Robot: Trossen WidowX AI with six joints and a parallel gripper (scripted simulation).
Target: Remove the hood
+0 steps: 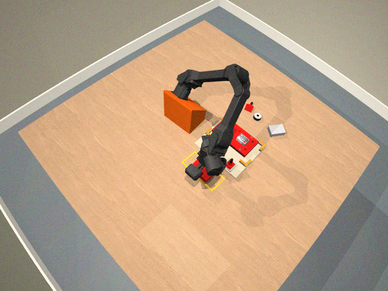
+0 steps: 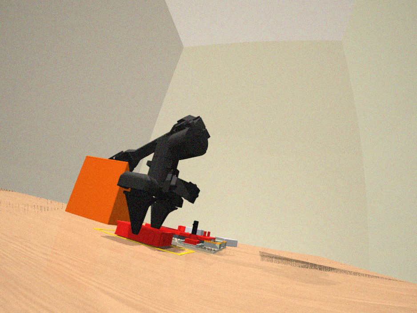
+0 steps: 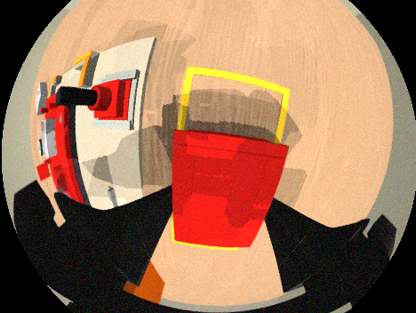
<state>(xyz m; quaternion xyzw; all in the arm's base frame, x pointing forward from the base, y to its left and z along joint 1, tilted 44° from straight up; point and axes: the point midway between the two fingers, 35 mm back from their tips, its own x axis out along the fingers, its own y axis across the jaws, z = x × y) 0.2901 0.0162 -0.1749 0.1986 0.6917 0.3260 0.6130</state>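
My gripper tip is 1 cm below the red hood. The rest, counted from my gripper tip: black-and-white wheel: 5 cm behind, 41 cm to the left; then beige base plate: 1 cm behind, 20 cm to the left.
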